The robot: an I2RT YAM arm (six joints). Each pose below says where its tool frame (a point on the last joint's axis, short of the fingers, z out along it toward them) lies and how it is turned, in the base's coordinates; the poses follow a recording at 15 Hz.
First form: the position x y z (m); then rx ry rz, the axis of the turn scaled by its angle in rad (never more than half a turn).
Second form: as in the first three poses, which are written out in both.
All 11 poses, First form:
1: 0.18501, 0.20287, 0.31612, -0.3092, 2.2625, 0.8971
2: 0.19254, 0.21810, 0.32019, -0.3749, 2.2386, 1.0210
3: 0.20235, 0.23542, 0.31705, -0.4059, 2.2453, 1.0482
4: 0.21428, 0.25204, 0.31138, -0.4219, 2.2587, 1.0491
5: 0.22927, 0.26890, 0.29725, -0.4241, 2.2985, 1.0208
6: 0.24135, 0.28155, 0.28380, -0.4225, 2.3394, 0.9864
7: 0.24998, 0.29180, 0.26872, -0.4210, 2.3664, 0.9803
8: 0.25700, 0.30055, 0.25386, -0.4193, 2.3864, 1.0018
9: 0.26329, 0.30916, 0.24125, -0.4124, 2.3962, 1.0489
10: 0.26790, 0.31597, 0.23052, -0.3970, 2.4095, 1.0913
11: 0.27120, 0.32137, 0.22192, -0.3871, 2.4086, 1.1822
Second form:
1: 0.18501, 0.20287, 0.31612; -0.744, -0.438, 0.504; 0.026, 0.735, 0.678; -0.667, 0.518, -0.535
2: 0.19254, 0.21810, 0.32019; -0.754, -0.492, 0.435; 0.006, 0.657, 0.754; -0.657, 0.571, -0.492
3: 0.20235, 0.23542, 0.31705; -0.760, -0.507, 0.405; -0.015, 0.638, 0.770; -0.649, 0.579, -0.493
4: 0.21428, 0.25204, 0.31138; -0.766, -0.511, 0.390; -0.031, 0.636, 0.771; -0.642, 0.578, -0.503
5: 0.22927, 0.26890, 0.29725; -0.780, -0.497, 0.380; -0.051, 0.656, 0.753; -0.624, 0.568, -0.537
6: 0.24135, 0.28155, 0.28380; -0.793, -0.481, 0.373; -0.069, 0.680, 0.730; -0.605, 0.554, -0.572
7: 0.24998, 0.29180, 0.26872; -0.806, -0.470, 0.360; -0.078, 0.687, 0.723; -0.587, 0.554, -0.590
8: 0.25700, 0.30055, 0.25386; -0.820, -0.462, 0.338; -0.082, 0.680, 0.729; -0.566, 0.570, -0.595
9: 0.26329, 0.30916, 0.24125; -0.835, -0.453, 0.313; -0.077, 0.659, 0.748; -0.545, 0.600, -0.586
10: 0.26790, 0.31597, 0.23052; -0.851, -0.437, 0.291; -0.069, 0.643, 0.763; -0.520, 0.629, -0.578
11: 0.27120, 0.32137, 0.22192; -0.870, -0.424, 0.252; -0.060, 0.598, 0.799; -0.490, 0.680, -0.546
